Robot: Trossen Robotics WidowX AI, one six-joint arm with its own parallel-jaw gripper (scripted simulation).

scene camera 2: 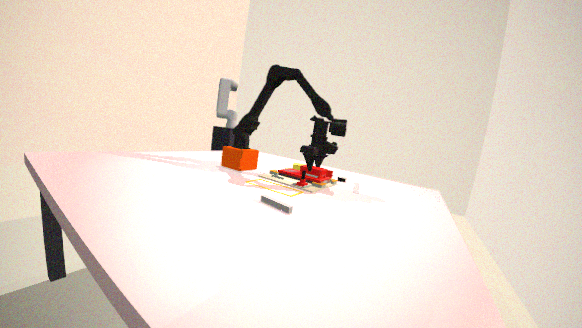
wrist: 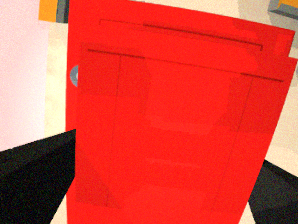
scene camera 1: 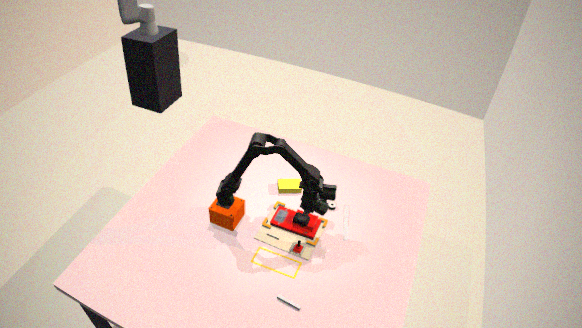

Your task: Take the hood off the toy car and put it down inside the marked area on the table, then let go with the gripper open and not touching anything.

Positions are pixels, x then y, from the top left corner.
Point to a red hood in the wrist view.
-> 162, 122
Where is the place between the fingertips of my gripper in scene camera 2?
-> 313, 170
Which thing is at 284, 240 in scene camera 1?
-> A cream base board.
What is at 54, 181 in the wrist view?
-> My gripper.
